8 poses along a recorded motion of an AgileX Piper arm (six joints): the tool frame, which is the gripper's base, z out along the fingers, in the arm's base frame.
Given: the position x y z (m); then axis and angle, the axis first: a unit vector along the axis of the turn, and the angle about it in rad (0 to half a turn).
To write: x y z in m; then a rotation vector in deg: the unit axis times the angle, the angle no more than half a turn. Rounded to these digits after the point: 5 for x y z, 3 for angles.
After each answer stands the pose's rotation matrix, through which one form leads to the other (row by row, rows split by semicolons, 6 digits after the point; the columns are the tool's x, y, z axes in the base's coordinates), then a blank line. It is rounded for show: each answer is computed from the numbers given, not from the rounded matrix.
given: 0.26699 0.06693 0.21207 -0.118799 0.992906 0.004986 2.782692
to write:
0.26699 0.06693 0.21207 -18.941 158.305 0.795
-0.908956 -0.230148 0.347606; -0.226645 0.972625 0.051313; -0.349900 -0.032142 -0.936235

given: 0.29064 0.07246 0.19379 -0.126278 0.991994 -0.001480 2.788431
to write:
0.29064 0.07246 0.19379 -20.175 158.486 -0.236
-0.907376 -0.242291 0.343459; -0.243315 0.969088 0.040830; -0.342735 -0.046521 -0.938280

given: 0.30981 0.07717 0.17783 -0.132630 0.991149 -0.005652 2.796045
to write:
0.30981 0.07717 0.17783 -21.248 158.784 -0.905
-0.906748 -0.253228 0.337169; -0.257056 0.965796 0.034051; -0.334259 -0.055796 -0.940828

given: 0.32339 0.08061 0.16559 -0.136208 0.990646 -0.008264 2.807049
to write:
0.32339 0.08061 0.16559 -21.907 159.328 -1.329
-0.908484 -0.259674 0.327456; -0.265100 0.963791 0.028803; -0.323078 -0.060642 -0.944427

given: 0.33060 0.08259 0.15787 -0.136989 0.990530 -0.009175 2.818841
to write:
0.33060 0.08259 0.15787 -22.125 159.978 -1.482
-0.911803 -0.261467 0.316623; -0.267287 0.963273 0.025743; -0.311725 -0.061157 -0.948202

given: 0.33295 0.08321 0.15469 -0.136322 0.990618 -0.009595 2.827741
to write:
0.33295 0.08321 0.15469 -22.087 160.498 -1.555
-0.914892 -0.260527 0.308380; -0.266452 0.963561 0.023540; -0.303276 -0.060632 -0.950972

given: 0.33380 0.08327 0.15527 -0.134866 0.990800 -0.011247 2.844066
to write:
0.33380 0.08327 0.15527 -21.977 161.454 -1.833
-0.920486 -0.258082 0.293426; -0.264677 0.964174 0.017739; -0.287492 -0.061334 -0.955817

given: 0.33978 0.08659 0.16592 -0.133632 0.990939 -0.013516 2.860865
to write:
0.33978 0.08659 0.16592 -21.904 162.430 -2.215
-0.925838 -0.255914 0.278086; -0.263403 0.964626 0.010761; -0.271003 -0.063286 -0.960496

